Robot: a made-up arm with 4 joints.
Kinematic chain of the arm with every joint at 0, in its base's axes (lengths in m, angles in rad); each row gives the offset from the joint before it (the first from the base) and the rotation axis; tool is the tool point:
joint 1: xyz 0 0 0.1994 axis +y
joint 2: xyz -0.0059 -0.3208 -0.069 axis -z
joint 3: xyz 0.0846 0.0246 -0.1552 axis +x
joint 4: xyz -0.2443 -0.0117 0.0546 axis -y
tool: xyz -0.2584 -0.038 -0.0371
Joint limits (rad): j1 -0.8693..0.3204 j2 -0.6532..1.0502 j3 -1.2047..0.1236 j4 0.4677..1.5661
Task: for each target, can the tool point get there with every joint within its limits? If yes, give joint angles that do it. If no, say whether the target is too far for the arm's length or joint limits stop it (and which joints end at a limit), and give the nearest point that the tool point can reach.
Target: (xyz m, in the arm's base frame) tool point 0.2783 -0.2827 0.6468
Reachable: no: joint limits stop it (at a limit: joint 1, joint 2, joint 3, joint 4) | nearest point 0.1964 -0.5419 0.0432 | short by 0.662 m
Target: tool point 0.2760 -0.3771 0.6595
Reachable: no: joint limits stop it (at a limit: joint 1, joint 2, joint 3, joint 4) | nearest point 0.1964 -0.5419 0.0432 | short by 0.643 m
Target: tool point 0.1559 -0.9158 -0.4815
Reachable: no: too far | nearest point 0.0750 -0.5782 -0.2105 | short by 0.440 m
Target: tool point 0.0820 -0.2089 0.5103
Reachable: no: joint limits stop it (at a limit: joint 1, joint 2, joint 3, joint 4) | nearest point 0.1964 -0.5419 0.0432 | short by 0.585 m
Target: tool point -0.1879 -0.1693 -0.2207
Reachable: yes | joints -0.2081 0.7434 -0.2684 0.8725
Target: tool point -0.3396 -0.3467 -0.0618
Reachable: yes | joints 0.2292 0.5025 -0.7766 1.1943
